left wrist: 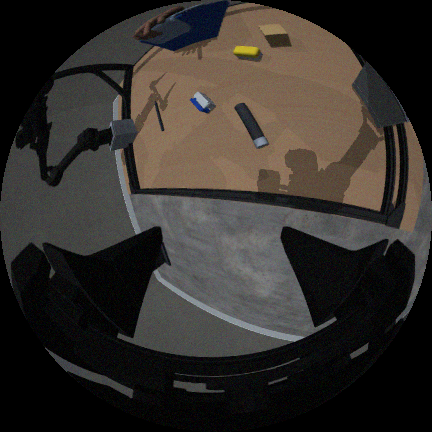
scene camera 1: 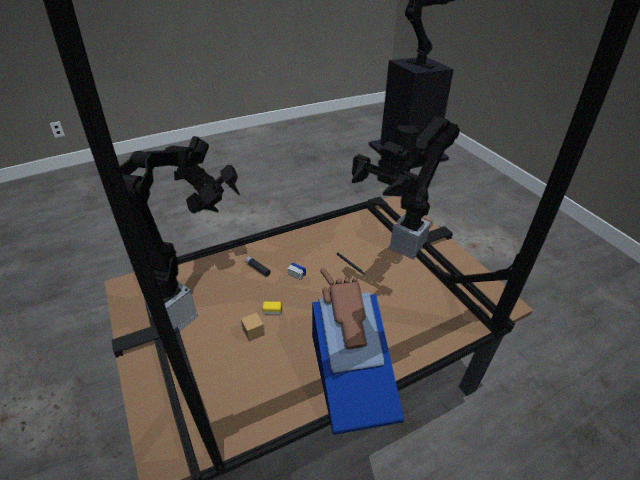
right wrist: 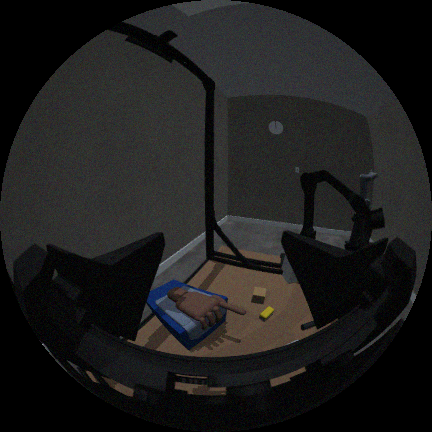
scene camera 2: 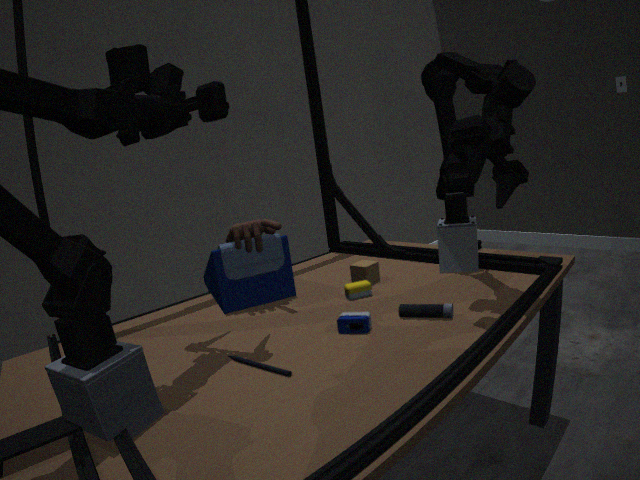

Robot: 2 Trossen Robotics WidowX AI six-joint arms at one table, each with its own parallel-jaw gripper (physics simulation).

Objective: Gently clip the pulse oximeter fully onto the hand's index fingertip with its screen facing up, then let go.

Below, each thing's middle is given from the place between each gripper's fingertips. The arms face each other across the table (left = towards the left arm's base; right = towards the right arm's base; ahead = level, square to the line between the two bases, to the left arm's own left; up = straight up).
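Grey pad on blue wedge [scene camera 1: 359, 385]: my right hand is 390 mm above it, 220 mm past it and 130 mm to the right of it.
My left hand is 15 cm to the left of the grey pad on blue wedge, 17 cm above it and 61 cm past it.
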